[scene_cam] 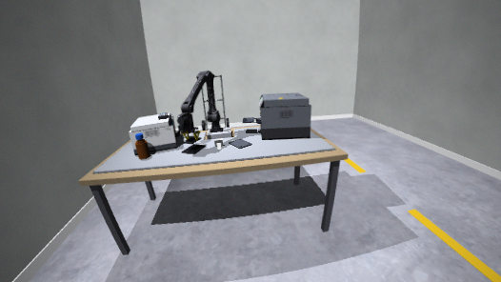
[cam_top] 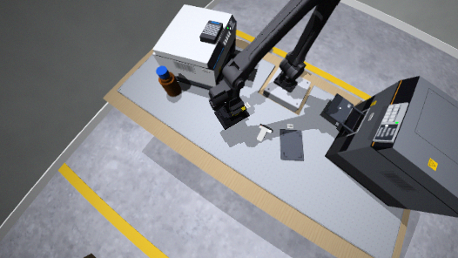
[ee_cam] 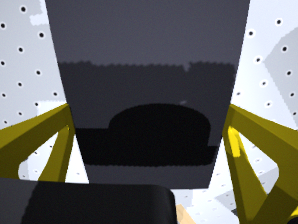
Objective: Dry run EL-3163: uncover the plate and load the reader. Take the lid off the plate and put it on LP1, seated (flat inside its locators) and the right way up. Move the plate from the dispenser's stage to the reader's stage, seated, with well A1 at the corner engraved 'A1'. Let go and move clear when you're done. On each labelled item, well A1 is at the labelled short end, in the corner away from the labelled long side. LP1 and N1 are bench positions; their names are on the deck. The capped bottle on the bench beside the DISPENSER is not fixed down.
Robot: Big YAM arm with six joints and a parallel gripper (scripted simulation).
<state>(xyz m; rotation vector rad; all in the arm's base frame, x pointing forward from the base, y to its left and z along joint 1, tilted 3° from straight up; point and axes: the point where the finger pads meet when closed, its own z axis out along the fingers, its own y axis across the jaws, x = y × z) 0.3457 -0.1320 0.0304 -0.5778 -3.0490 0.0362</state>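
Right now the black bench pad is 8 cm below my hand. From my hand the other things lie so: white well plate (26 cm behind, 11 cm to the right, 1 cm above); then brown capped bottle (9 cm ahead, 37 cm to the right, 3 cm above); then glossy lid (right at my hand).
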